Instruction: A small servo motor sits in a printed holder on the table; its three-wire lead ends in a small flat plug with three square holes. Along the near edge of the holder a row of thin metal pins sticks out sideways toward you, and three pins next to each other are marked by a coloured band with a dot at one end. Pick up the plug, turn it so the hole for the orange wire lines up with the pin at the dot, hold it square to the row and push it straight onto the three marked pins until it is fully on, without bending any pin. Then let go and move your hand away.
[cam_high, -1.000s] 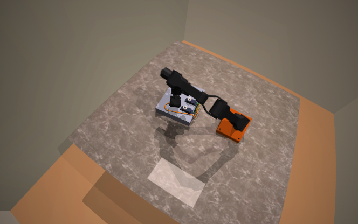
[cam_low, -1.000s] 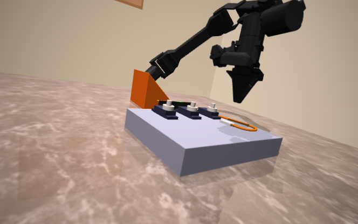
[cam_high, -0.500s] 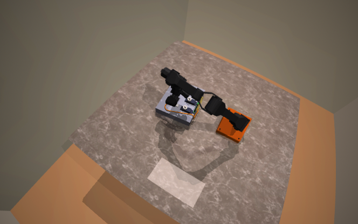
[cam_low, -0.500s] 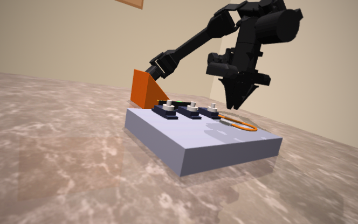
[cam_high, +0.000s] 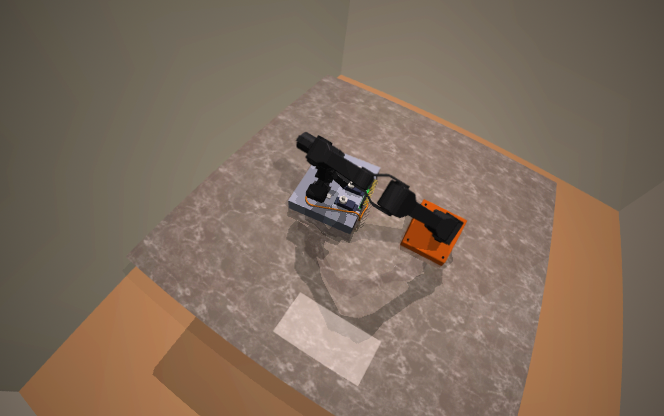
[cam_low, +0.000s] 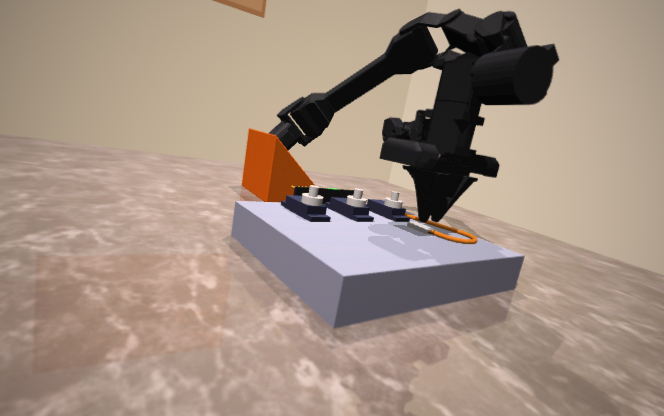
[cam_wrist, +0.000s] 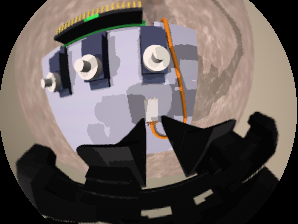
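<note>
The green band lies 120 mm behind my gripper tip, 90 mm to the right of it and 10 mm above it. The rest, counted from my gripper tip: grey printed holder (70 mm to the right, 40 mm below, 30 mm ahead).
</note>
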